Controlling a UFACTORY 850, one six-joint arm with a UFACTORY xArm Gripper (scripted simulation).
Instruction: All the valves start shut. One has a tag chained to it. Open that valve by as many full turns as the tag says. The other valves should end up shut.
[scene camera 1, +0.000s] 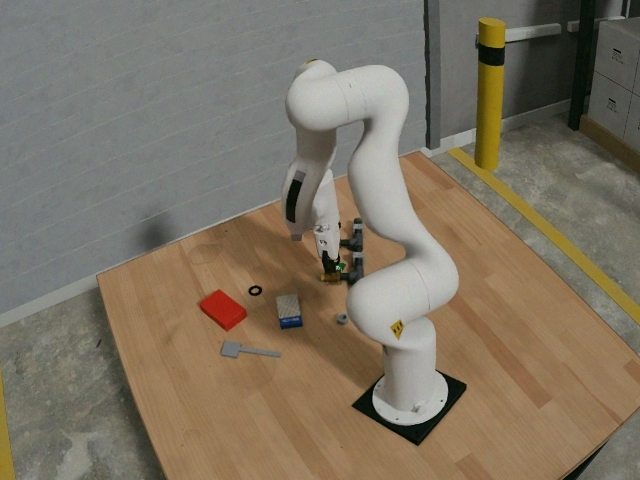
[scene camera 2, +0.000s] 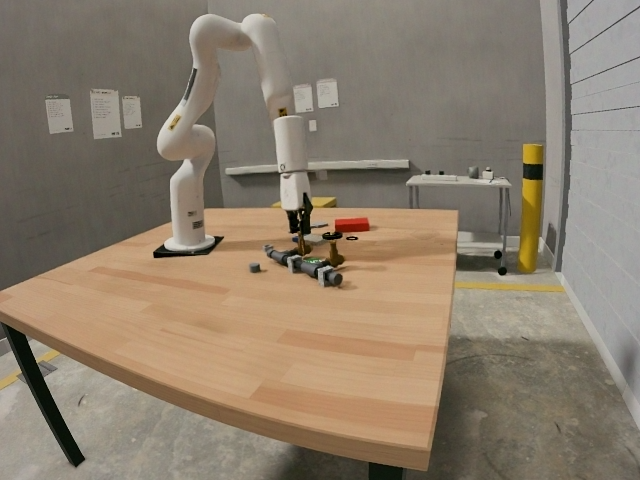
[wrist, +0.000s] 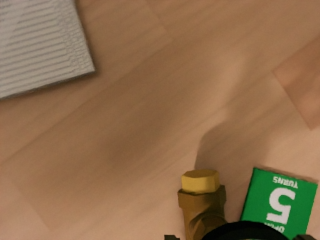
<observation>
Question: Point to a red block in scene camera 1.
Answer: At 223, 310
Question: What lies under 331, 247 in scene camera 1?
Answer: The gripper.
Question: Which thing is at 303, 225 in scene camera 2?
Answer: The gripper.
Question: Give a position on a blue-and-grey box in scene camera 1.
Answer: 288, 307
</observation>
